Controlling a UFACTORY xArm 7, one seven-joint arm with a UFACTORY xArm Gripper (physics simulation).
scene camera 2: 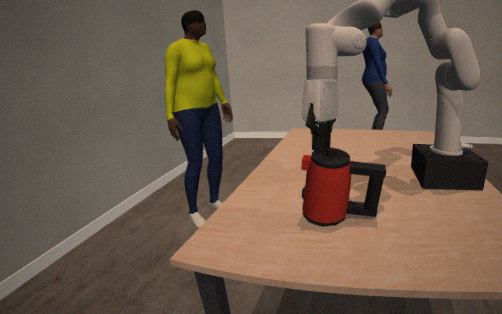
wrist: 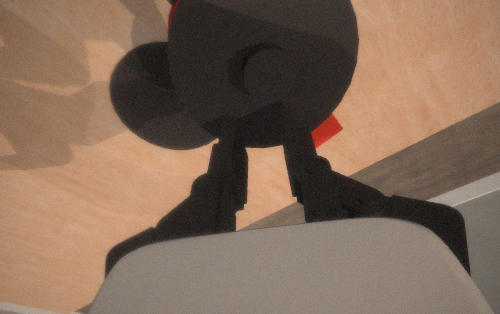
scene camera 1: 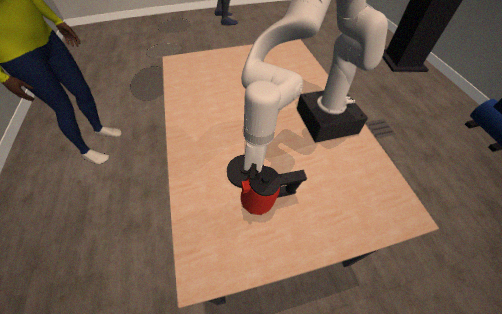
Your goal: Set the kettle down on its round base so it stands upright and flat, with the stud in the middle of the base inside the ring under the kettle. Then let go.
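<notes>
The red kettle [scene camera 1: 259,201] [scene camera 2: 327,192] with a black lid [wrist: 315,30] stands upright on the table, beside its base and not on it. Its black handle [scene camera 1: 294,177] [scene camera 2: 374,192] points right in both scene views; the red spout [scene camera 1: 245,187] [scene camera 2: 305,162] [wrist: 327,131] is on the other side. The round black base [scene camera 1: 235,171] [wrist: 142,107] lies flat behind and left of the kettle, partly covered by it in the wrist view. My gripper [scene camera 1: 253,173] [scene camera 2: 322,149] [wrist: 262,133] points down at the lid's edge, beside the knob [wrist: 267,70]. Its fingers are drawn close with a narrow empty gap. The ring under the kettle is hidden.
The wooden table [scene camera 1: 210,250] [scene camera 2: 260,250] carries the arm's black mounting block [scene camera 1: 332,122] [scene camera 2: 450,175] at the back right. A person in a yellow top [scene camera 1: 25,30] [scene camera 2: 192,75] stands left of the table. Another person [scene camera 2: 375,60] stands behind it.
</notes>
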